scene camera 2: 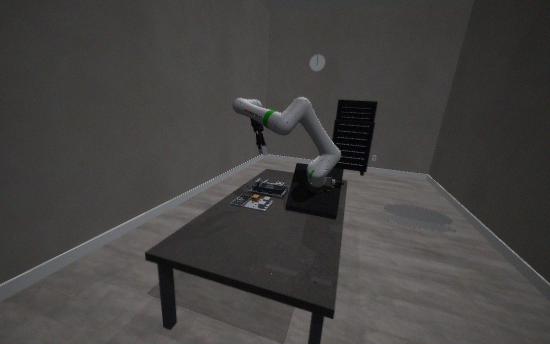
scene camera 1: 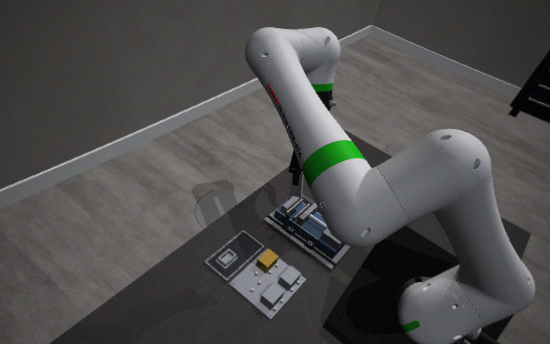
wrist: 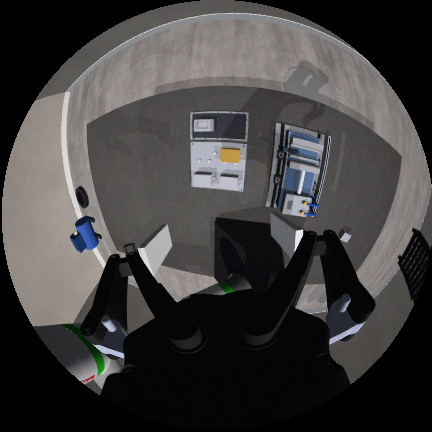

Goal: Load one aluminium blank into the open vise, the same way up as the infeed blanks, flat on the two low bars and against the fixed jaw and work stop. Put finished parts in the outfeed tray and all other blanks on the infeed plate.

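Places are measured from the arm's base along level axes (x ahead, y left, z up), in millimetres.
Where they show: gripper, fingertip midpoint: (scene camera 2: 263, 154) (scene camera 1: 305, 186) (wrist: 219, 229); arm's base at its link origin: (scene camera 2: 317, 184) (wrist: 241, 287).
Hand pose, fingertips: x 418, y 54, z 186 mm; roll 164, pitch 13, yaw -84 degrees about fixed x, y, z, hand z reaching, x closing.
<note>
Each offset is from my fingertips to the centre of the thing.
The vise {dx +5, dy -201, dz -325 mm} (scene camera 1: 320, 239) (scene camera 2: 270, 188) (wrist: 300, 182) is open; no blank shows between its fixed jaw (wrist: 305, 144) and moving jaw (wrist: 304, 166). The infeed plate {dx -9, dy +77, dz -370 mm} (scene camera 1: 244, 285) (scene camera 2: 261, 206) (wrist: 197, 149) holds two grey blanks, one blank {dx -57, dy +32, dz -348 mm} (scene camera 1: 290, 276) (wrist: 230, 180) beside the other blank {dx -53, dy +122, dz -348 mm} (scene camera 1: 272, 296) (wrist: 203, 178), and an orange block {dx +35, dy +31, dz -348 mm} (scene camera 1: 267, 260) (scene camera 2: 255, 198) (wrist: 230, 155). The outfeed tray (scene camera 1: 245, 245) (wrist: 234, 126) holds a light grey stepped part {dx +136, dy +117, dz -351 mm} (scene camera 1: 226, 258) (wrist: 204, 125). My gripper (scene camera 1: 298, 181) (scene camera 2: 262, 151) (wrist: 219, 229) is open and empty, high above the table.
The arm stands on a black base plate (scene camera 2: 312, 206) (wrist: 227, 230) beside the vise. In scene camera 1 the arm hides part of the vise. A small pale block {dx -244, dy -529, dz -357 mm} (wrist: 345, 235) lies on the table. A black cabinet (scene camera 2: 354, 135) and a blue object (wrist: 86, 233) stand away from the table.
</note>
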